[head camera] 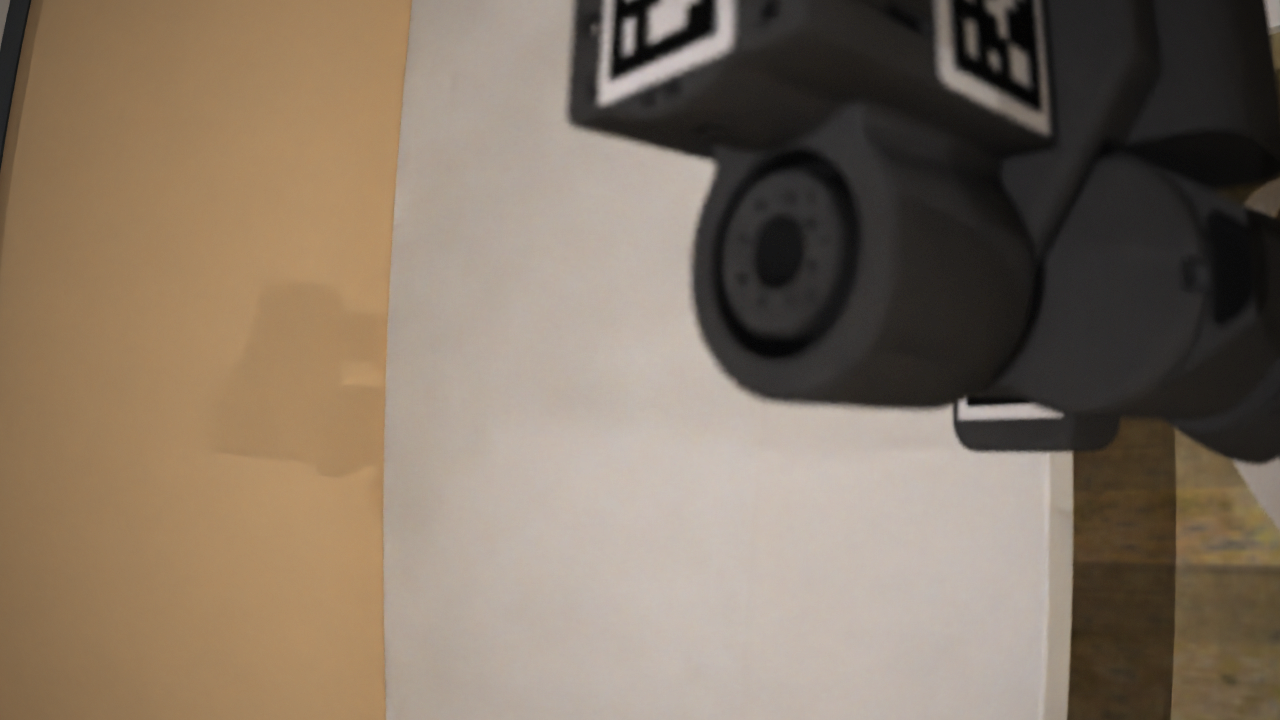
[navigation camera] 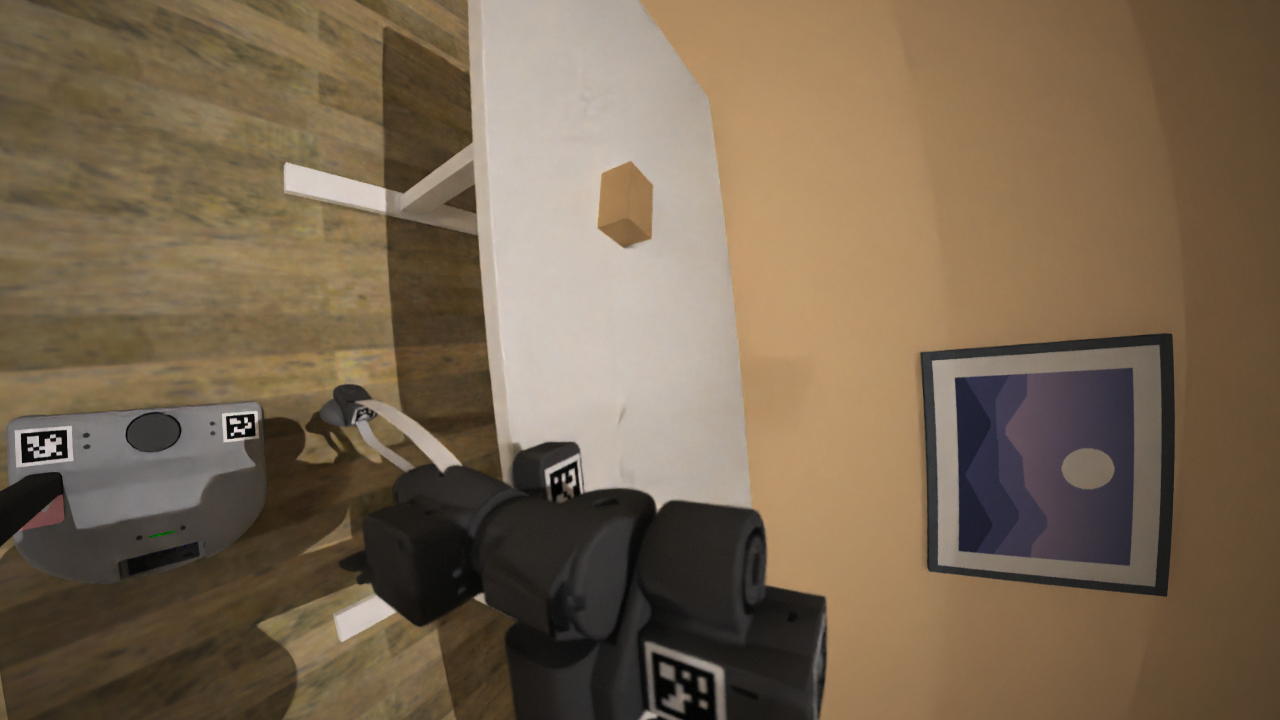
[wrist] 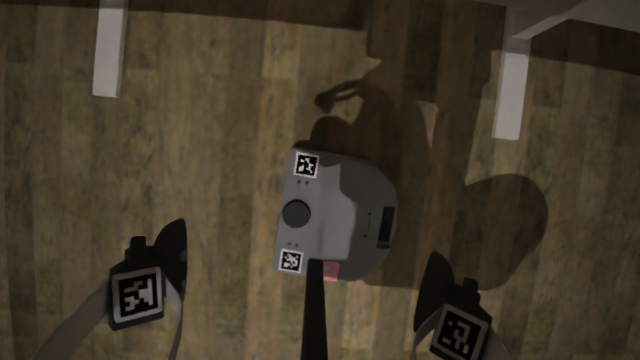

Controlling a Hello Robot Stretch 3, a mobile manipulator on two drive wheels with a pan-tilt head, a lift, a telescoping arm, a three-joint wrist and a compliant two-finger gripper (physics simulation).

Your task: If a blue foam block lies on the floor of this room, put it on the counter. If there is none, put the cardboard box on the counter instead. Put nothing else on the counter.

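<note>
The cardboard box (navigation camera: 625, 205), a small plain brown block shape, stands on the white table top (navigation camera: 617, 340) (head camera: 572, 537) in the navigation view, towards its upper end. My gripper (wrist: 305, 264) (navigation camera: 353, 483) is open, its two fingers wide apart with nothing between them. In the wrist view it points down at the floor, over my own base. In the navigation view it hangs on the floor side of the table, well away from the box, partly hidden by my wrist. No blue foam block shows in these views. I cannot identify a separate counter.
My dark wrist (head camera: 859, 268) (navigation camera: 572, 555) reaches over the table's near edge. My base (wrist: 345, 215) (navigation camera: 152, 492) stands on the wood floor. White table legs (wrist: 110, 50) (wrist: 512, 95) (navigation camera: 335, 188) stick out low. A wall with a framed picture (navigation camera: 1047, 465) rises behind the table.
</note>
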